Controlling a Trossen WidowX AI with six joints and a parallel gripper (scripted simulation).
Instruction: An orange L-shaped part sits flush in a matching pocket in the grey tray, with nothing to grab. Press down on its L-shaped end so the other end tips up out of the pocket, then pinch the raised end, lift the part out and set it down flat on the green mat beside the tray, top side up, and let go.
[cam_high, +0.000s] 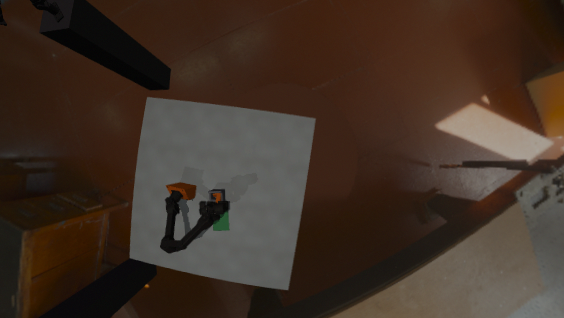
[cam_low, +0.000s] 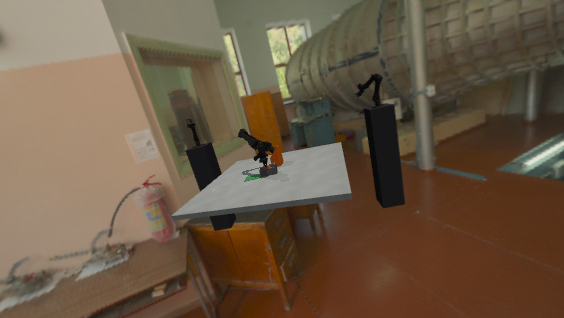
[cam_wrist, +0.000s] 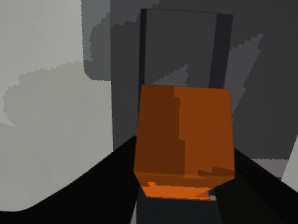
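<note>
Right now my gripper tip is 10 mm past the green mat, 150 mm to the left of it and 90 mm above it. The rest, counted from my gripper tip: orange part 20 mm behind, 30 mm to the left, 30 mm below.
</note>
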